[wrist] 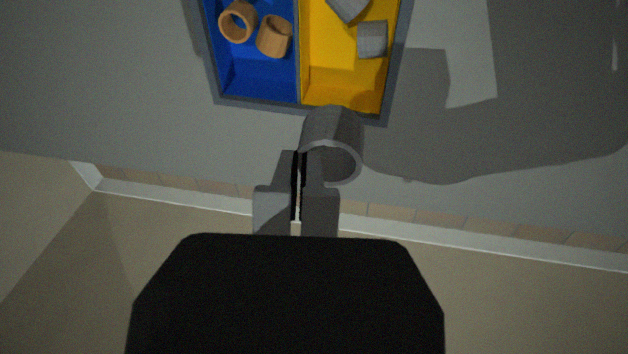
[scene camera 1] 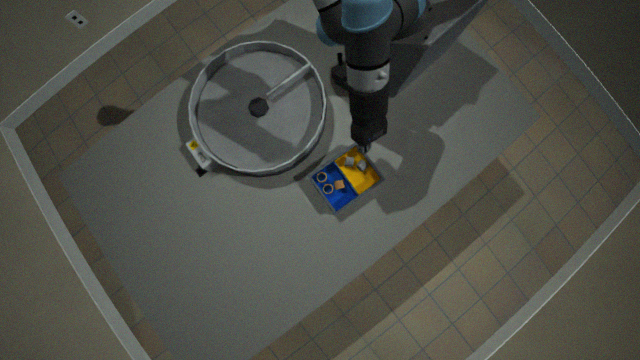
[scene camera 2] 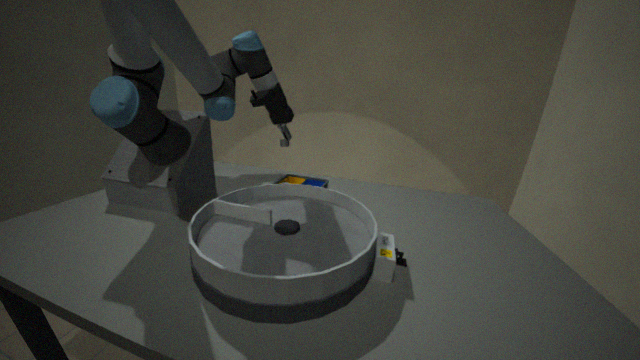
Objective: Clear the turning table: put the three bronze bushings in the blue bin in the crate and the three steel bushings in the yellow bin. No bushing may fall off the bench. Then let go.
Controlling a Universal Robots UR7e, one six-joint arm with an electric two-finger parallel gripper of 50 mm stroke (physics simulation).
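Frame: origin at the arm's base, x up, y ahead, z left, level; millimetres.
Seen in the pictures: gripper, between the fingertips: (wrist: 299, 171) (scene camera 1: 362, 150) (scene camera 2: 288, 138); arm's base, origin of its link: (scene camera 2: 169, 145).
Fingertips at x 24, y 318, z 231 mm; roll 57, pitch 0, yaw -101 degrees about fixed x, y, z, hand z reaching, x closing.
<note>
Offsets run from my fingertips to a thing's top centre. "spot": to the spot under its first point.
My gripper (scene camera 1: 365, 148) (scene camera 2: 286, 134) (wrist: 299, 171) is shut on the wall of a steel bushing {dx -1, dy -12, dz -7 mm} (scene camera 2: 284, 143) (wrist: 332, 122), held in the air well above the bench. In scene camera 1 the fingertips overlap the yellow bin's upper corner. The yellow bin (scene camera 1: 367, 185) (scene camera 2: 294, 180) (wrist: 345, 85) holds two steel bushings, one {dx -180, dy +5, dz -11 mm} (scene camera 1: 349, 161) (wrist: 348, 7) beside the other {dx -179, dy -22, dz +22 mm} (scene camera 1: 361, 165) (wrist: 372, 40). The blue bin (scene camera 1: 340, 202) (scene camera 2: 315, 183) (wrist: 260, 87) holds three bronze bushings, one {dx -179, dy +71, dz +34 mm} (scene camera 1: 340, 185) (wrist: 274, 40) on its side. No bushing shows on the turning table {dx -156, dy +157, dz -306 mm} (scene camera 1: 285, 115) (scene camera 2: 225, 240).
The crate {spot: dx -167, dy +81, dz +99 mm} (wrist: 260, 106) stands close beside the turning table's raised rim. A fixed light bar {spot: dx -132, dy +29, dz -315 mm} (scene camera 1: 290, 80) (scene camera 2: 242, 212) reaches inward over the table toward a dark hub {dx -156, dy +157, dz -306 mm} (scene camera 1: 258, 107) (scene camera 2: 287, 227). A small white box {spot: dx -159, dy +390, dz -277 mm} (scene camera 1: 199, 154) (scene camera 2: 385, 265) sits against the table's outer side.
</note>
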